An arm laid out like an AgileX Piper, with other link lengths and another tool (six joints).
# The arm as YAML. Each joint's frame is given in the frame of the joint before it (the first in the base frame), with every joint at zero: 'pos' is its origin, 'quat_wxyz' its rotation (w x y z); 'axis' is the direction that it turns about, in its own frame. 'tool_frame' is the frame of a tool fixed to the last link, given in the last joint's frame.
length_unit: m
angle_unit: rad
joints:
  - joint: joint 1
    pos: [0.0, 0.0, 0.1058]
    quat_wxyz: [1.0, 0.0, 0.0, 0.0]
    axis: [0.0, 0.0, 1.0]
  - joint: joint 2
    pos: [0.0, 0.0, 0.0]
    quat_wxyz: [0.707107, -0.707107, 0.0, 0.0]
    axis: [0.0, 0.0, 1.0]
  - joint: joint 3
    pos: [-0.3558, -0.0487, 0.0]
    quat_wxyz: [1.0, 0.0, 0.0, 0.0]
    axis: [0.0, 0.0, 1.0]
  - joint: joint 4
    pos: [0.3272, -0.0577, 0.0]
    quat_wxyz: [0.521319, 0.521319, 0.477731, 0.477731]
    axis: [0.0, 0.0, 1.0]
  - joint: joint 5
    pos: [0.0, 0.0, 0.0]
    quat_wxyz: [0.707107, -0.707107, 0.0, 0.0]
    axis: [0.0, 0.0, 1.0]
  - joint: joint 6
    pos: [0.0, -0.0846, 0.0]
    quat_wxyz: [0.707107, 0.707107, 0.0, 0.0]
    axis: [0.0, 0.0, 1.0]
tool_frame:
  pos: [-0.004, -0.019, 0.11]
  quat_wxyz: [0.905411, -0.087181, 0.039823, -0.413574]
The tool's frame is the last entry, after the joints.
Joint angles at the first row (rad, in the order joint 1, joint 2, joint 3, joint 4, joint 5, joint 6):
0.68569, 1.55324, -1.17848, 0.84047, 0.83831, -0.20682
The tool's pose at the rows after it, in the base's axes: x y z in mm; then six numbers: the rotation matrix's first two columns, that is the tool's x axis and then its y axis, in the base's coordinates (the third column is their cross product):
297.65 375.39 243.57 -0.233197 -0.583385 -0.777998 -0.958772 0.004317 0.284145
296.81 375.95 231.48 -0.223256 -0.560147 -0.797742 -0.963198 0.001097 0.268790
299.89 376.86 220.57 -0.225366 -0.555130 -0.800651 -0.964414 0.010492 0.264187
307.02 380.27 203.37 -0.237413 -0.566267 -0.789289 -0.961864 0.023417 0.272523
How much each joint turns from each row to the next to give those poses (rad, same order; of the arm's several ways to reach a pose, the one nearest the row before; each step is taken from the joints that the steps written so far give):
0.00001, 0.00094, 0.07130, 0.16501, -0.04545, -0.16225
0.00000, 0.00124, 0.05065, 0.08563, -0.04105, -0.10197
-0.00002, 0.01406, 0.02062, 0.03901, -0.02684, -0.04736
0.00000, 0.03920, 0.00092, 0.01594, -0.01958, -0.02435

